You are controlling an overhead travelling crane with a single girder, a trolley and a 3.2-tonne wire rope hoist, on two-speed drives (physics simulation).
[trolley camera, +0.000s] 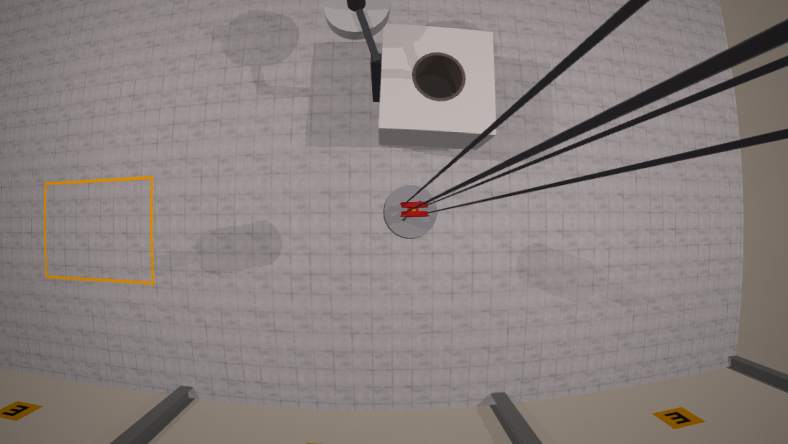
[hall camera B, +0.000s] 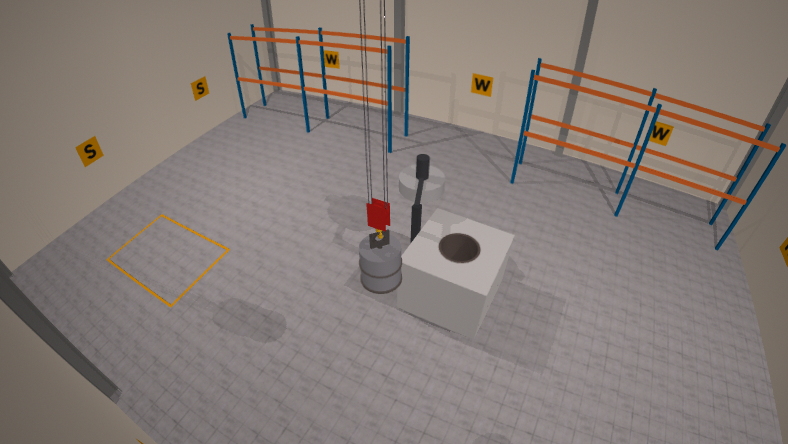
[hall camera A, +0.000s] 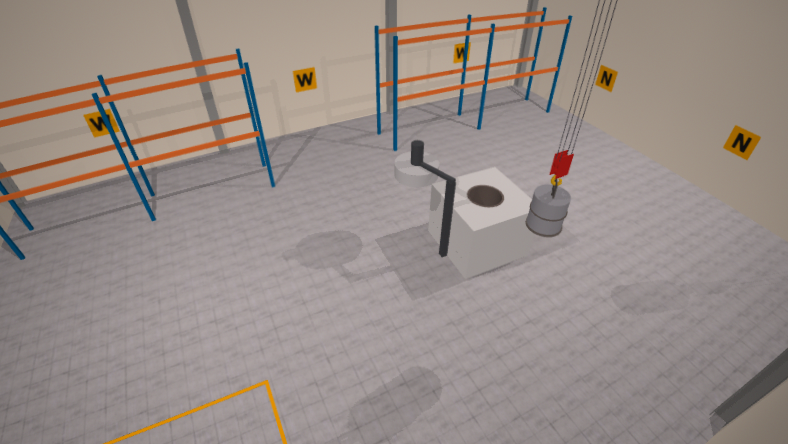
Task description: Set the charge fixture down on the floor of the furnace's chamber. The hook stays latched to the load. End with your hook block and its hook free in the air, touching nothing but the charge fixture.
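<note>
The charge fixture, a grey ribbed drum, hangs upright in the air under the red hook block. My yellow hook is latched in its dark top lug. The white box furnace has a round opening in its top. In the trolley view the fixture is below the furnace and slightly left of the opening, clear of the furnace outline. The chamber floor is hard to make out.
The round lid is swung aside on a dark post beside the furnace. Blue-orange racks stand along the W wall. An orange rectangle marks the floor.
</note>
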